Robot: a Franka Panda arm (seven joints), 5 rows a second.
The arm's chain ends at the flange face. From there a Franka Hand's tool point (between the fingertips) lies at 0.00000 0.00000 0.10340 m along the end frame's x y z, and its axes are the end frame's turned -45 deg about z.
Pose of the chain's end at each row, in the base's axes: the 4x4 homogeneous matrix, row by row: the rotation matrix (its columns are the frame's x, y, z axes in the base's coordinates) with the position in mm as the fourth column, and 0 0 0 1 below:
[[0.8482 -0.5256 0.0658 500.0], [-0.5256 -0.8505 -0.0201 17.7], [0.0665 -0.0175 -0.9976 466.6], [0 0 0 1]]
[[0.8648 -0.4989 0.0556 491.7], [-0.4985 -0.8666 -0.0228 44.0], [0.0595 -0.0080 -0.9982 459.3], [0 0 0 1]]
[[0.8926 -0.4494 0.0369 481.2], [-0.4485 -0.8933 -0.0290 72.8], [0.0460 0.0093 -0.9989 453.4], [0 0 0 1]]
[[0.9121 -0.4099 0.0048 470.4], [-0.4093 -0.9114 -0.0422 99.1], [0.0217 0.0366 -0.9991 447.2], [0 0 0 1]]
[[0.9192 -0.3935 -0.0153 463.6], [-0.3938 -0.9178 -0.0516 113.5], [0.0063 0.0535 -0.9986 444.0], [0 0 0 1]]
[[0.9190 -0.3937 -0.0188 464.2], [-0.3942 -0.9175 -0.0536 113.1], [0.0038 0.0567 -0.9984 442.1], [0 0 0 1]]
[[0.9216 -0.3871 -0.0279 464.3], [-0.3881 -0.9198 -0.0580 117.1], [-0.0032 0.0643 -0.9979 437.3], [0 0 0 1]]
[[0.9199 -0.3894 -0.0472 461.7], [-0.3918 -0.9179 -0.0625 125.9], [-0.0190 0.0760 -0.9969 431.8], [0 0 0 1]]
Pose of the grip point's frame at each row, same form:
[[0.9714 0.2281 0.0658 506.8], [0.2297 -0.9730 -0.0201 15.6], [0.0594 0.0346 -0.9976 363.4], [0 0 0 1]]
[[0.9643 0.2587 0.0556 497.4], [0.2603 -0.9653 -0.0228 41.6], [0.0477 0.0364 -0.9982 356.1], [0 0 0 1]]
[[0.9489 0.3134 0.0369 485.0], [0.3145 -0.9488 -0.0290 69.8], [0.0260 0.0391 -0.9989 350.1], [0 0 0 1]]
[[0.9348 0.3551 0.0048 470.9], [0.3550 -0.9339 -0.0422 94.7], [-0.0105 0.0412 -0.9991 343.9], [0 0 0 1]]
[[0.9282 0.3717 -0.0153 462.0], [0.3705 -0.9274 -0.0516 108.2], [-0.0334 0.0423 -0.9986 340.7], [0 0 0 1]]
[[0.9282 0.3714 -0.0188 462.3], [0.3700 -0.9275 -0.0536 107.6], [-0.0374 0.0428 -0.9984 338.9], [0 0 0 1]]
[[0.9254 0.3779 -0.0279 461.4], [0.3760 -0.9248 -0.0580 111.1], [-0.0477 0.0432 -0.9979 334.1], [0 0 0 1]]
[[0.9258 0.3751 -0.0472 456.8], [0.3720 -0.9261 -0.0625 119.4], [-0.0672 0.0403 -0.9969 328.7], [0 0 0 1]]

